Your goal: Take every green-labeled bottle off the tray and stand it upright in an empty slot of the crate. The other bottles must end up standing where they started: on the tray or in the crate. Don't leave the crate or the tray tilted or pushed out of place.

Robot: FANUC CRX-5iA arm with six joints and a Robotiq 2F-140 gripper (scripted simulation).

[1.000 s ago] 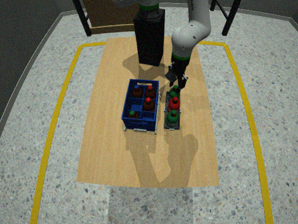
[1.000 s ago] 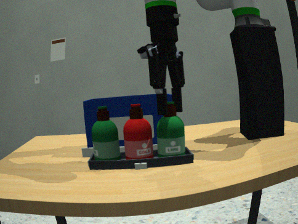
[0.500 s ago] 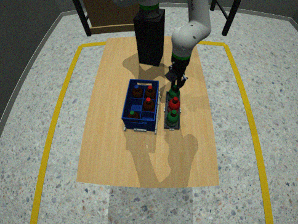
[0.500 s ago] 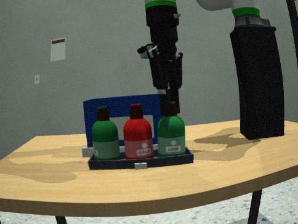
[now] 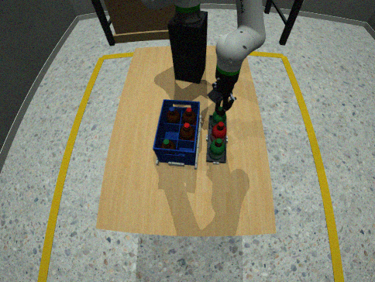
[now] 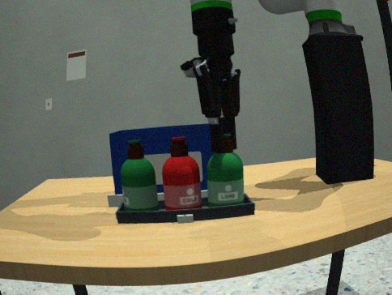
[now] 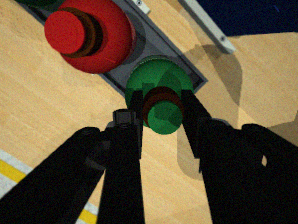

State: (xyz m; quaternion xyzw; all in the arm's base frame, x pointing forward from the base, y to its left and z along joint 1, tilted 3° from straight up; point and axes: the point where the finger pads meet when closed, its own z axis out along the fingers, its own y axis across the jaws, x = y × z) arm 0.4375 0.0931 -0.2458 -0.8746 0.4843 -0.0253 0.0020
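Right now my hand is 90 mm short of the red cola bottle, 80 mm above it and 20 mm to the left of it. Round my hand: blue crate (220 mm to the right, 80 mm below, 60 mm ahead); tray (150 mm below, 90 mm ahead, 20 mm to the right).
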